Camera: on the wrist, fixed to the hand. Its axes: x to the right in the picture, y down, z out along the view.
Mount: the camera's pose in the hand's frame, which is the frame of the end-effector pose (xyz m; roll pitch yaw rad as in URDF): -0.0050 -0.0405 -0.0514 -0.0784 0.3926 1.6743
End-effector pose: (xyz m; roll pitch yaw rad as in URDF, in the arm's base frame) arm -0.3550 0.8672 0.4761 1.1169 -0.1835 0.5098
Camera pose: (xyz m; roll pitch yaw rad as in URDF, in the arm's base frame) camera -0.3638 0.8949 0.4172 -0.4372 -0.6812 2.3596
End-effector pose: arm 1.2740 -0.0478 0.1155 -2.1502 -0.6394 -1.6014
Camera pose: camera 1.2544 -0.0062 0.1623 -2.5669 0.5305 -2.8693
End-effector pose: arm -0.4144 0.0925 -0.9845 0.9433 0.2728 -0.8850
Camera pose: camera -0.4144 0.1206 -1.0438 0.1438 -0.5537 0.6294
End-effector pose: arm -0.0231 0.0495 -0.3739 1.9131 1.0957 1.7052
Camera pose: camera -0.0818 0.0205 -0.3790 1.4243 -0.5700 1.7669
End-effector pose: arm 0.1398 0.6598 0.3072 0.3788 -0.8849 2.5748
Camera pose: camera 0.1115 0.6999 0.2636 -1.0002 0.0839 -2.0890
